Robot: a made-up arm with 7 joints. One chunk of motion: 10 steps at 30 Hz.
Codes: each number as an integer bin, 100 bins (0 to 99) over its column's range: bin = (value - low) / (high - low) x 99, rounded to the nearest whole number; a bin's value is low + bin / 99 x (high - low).
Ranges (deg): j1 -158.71..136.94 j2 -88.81..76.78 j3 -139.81..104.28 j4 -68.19..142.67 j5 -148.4..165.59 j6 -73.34..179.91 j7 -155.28..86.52
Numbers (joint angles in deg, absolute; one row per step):
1: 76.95 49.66 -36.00 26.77 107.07 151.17 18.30
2: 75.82 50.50 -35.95 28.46 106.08 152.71 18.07
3: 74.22 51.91 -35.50 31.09 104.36 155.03 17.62
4: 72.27 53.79 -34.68 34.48 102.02 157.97 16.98
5: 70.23 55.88 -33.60 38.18 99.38 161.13 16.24
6: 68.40 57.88 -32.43 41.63 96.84 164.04 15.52
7: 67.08 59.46 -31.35 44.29 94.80 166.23 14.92
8: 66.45 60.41 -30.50 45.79 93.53 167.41 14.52
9: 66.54 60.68 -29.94 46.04 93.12 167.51 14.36
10: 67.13 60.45 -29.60 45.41 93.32 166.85 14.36
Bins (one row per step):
1: 79 83 42 45 81 88 71
2: 79 83 42 45 80 88 71
3: 78 84 42 47 80 89 71
4: 77 85 43 48 79 90 71
5: 77 87 43 50 78 92 70
6: 76 88 44 52 77 93 70
7: 76 89 44 53 77 94 70
8: 75 89 44 54 76 94 70
9: 75 89 45 54 76 94 69
10: 76 89 45 53 76 94 69

